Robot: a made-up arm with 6 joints. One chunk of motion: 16 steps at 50 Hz.
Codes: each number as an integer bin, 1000 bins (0 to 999) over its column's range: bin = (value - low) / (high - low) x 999, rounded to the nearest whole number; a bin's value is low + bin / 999 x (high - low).
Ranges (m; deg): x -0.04..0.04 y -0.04..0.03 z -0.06..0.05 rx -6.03..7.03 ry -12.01..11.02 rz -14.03..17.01
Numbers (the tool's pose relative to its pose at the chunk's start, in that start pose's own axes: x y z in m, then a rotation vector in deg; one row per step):
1: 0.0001 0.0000 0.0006 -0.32 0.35 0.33
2: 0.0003 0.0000 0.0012 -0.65 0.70 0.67
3: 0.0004 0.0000 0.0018 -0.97 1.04 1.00
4: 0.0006 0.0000 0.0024 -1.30 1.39 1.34
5: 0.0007 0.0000 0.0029 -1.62 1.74 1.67
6: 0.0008 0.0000 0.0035 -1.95 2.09 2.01
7: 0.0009 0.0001 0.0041 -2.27 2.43 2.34
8: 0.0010 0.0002 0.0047 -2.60 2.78 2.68
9: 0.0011 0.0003 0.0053 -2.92 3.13 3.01
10: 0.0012 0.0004 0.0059 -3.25 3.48 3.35
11: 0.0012 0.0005 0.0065 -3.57 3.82 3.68
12: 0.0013 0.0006 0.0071 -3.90 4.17 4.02
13: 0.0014 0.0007 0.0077 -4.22 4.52 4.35
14: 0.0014 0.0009 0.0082 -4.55 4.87 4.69
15: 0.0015 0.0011 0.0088 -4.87 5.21 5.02
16: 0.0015 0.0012 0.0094 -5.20 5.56 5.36
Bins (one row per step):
1: 501 571 550 437 536 462
2: 503 571 556 412 551 473
3: 504 571 561 387 566 484
4: 507 571 567 362 581 495
5: 508 571 571 337 596 505
6: 509 571 577 312 612 516
7: 511 572 582 288 626 527
8: 512 574 588 262 642 538
9: 513 575 593 238 657 548
10: 514 577 598 213 672 559
11: 514 578 604 188 687 570
12: 516 579 609 163 702 581
13: 517 581 615 138 717 592
14: 517 584 619 113 732 602
15: 518 587 625 89 747 613
16: 518 588 630 63 762 624

